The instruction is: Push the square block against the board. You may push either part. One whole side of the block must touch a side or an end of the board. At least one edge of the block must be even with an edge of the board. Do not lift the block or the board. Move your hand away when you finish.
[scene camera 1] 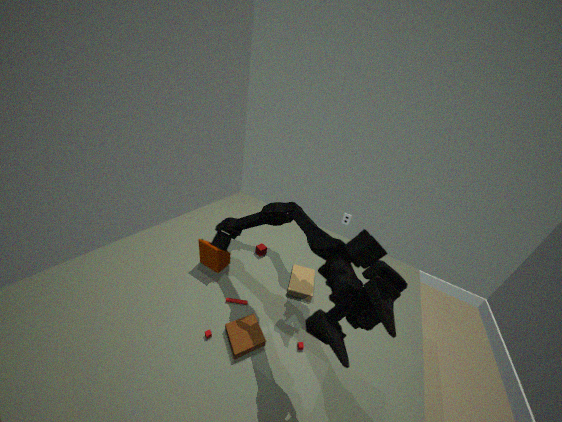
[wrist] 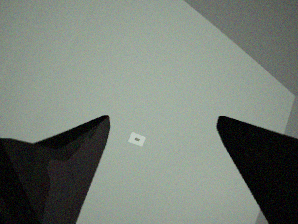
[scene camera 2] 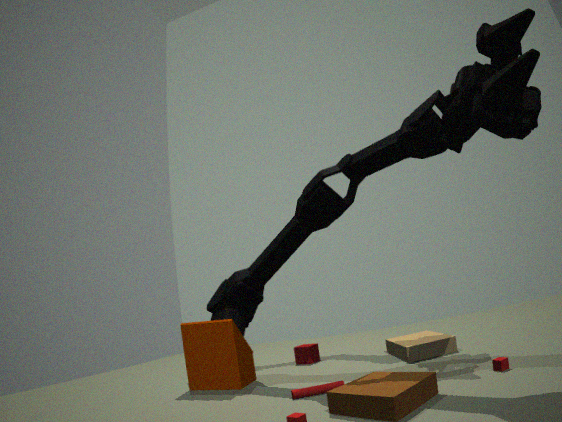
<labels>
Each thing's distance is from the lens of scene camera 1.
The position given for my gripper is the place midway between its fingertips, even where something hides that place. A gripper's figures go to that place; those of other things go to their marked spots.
my gripper (scene camera 1: 368,352): 0.34 m
tan board (scene camera 1: 301,284): 0.87 m
brown square block (scene camera 1: 244,335): 0.72 m
The marked spots on the tan board and the brown square block are 0.30 m apart.
</labels>
